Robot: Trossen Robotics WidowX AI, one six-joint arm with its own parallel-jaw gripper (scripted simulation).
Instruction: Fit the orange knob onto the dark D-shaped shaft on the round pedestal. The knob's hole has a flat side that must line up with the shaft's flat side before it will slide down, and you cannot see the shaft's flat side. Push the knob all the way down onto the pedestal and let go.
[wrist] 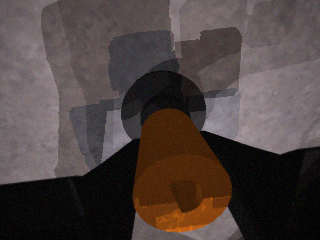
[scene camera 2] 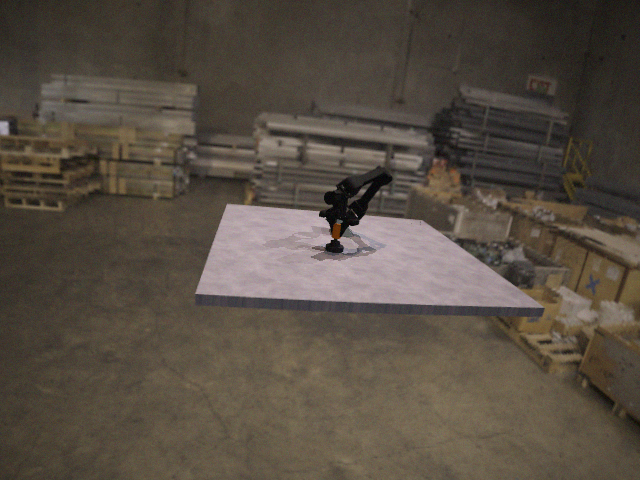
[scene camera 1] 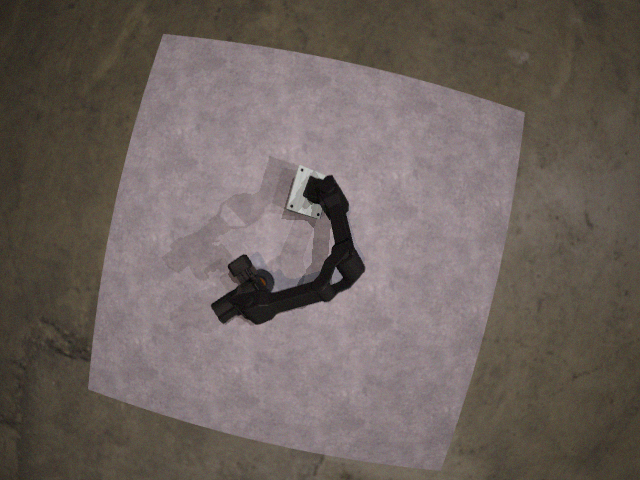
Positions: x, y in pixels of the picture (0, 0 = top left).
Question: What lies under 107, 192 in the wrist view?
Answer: My gripper.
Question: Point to an orange knob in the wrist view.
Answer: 179, 181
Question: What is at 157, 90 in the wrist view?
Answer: A dark pedestal.
